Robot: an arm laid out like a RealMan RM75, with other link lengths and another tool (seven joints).
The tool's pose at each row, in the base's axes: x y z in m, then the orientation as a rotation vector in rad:
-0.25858, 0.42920, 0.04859, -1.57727, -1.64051, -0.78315
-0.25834, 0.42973, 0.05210, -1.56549, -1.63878, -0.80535
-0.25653, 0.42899, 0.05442, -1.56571, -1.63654, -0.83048
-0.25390, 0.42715, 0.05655, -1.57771, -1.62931, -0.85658
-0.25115, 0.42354, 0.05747, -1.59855, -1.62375, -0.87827
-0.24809, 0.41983, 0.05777, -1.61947, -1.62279, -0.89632
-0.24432, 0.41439, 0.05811, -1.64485, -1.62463, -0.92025
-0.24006, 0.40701, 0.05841, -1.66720, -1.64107, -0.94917
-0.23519, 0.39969, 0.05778, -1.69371, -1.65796, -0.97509
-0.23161, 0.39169, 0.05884, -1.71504, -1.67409, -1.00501
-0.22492, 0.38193, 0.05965, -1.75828, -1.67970, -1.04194
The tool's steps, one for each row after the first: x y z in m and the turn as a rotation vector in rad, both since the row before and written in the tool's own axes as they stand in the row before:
0.00321, 0.00009, -0.00154, -0.00735, 0.01455, -0.01082
0.00153, 0.00166, -0.00202, -0.01633, 0.00888, -0.00757
0.00077, 0.00247, -0.00286, -0.02353, 0.00533, -0.00093
-0.00118, 0.00260, -0.00365, -0.02591, -0.00228, 0.00230
-0.00176, 0.00300, -0.00333, -0.02385, -0.00628, 0.00052
-0.00269, 0.00380, -0.00471, -0.03040, -0.00895, -0.00220
-0.00385, 0.00448, -0.00615, -0.03273, -0.01416, -0.01450
-0.00475, 0.00517, -0.00533, -0.03304, -0.01797, -0.01268
-0.00388, 0.00420, -0.00673, -0.03265, -0.01348, -0.01489
-0.00542, 0.00755, -0.00737, -0.04849, -0.01984, -0.00469

